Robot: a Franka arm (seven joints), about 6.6 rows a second.
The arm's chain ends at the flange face. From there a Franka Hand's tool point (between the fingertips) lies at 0.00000 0.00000 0.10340 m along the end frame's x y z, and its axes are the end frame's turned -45 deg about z.
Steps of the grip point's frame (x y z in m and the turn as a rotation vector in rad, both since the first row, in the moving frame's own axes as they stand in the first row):
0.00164, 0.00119, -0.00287, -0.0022, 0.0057, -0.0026
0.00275, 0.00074, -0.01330, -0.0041, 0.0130, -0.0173
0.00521, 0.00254, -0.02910, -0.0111, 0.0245, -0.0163
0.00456, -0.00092, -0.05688, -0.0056, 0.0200, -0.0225
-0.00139, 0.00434, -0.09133, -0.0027, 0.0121, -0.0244
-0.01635, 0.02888, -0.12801, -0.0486, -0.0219, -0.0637
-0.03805, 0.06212, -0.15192, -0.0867, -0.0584, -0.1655
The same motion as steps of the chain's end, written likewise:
0.00142, -0.00006, -0.00287, 0.0025, 0.0056, -0.0026
0.00122, -0.00076, -0.01329, 0.0063, 0.0121, -0.0173
0.00289, -0.00089, -0.02906, 0.0095, 0.0252, -0.0163
0.00071, -0.00280, -0.05686, 0.0102, 0.0181, -0.0225
0.00101, 0.00475, -0.09132, 0.0066, 0.0105, -0.0244
0.00675, 0.02690, -0.12786, -0.0499, 0.0189, -0.0637
0.01409, 0.06046, -0.15136, -0.1026, 0.0200, -0.1655

